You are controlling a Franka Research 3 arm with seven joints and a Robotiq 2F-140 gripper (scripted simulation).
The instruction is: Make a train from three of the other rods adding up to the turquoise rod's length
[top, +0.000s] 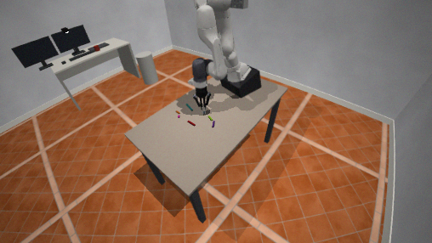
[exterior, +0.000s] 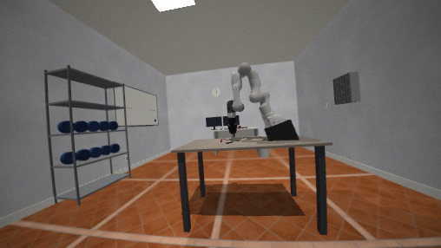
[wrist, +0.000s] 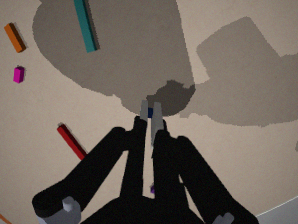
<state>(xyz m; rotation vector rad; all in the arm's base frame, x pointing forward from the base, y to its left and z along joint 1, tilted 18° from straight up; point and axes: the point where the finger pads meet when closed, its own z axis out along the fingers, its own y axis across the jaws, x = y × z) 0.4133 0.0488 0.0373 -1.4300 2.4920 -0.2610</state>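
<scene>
Right now the small blue rod is 30 mm below my hand. Also, from my hand: purple rod (30 mm ahead, 140 mm to the left, 40 mm below); then lime rod (70 mm to the left, 40 mm below); then red rod (130 mm ahead, 10 mm to the left, 40 mm below).
</scene>
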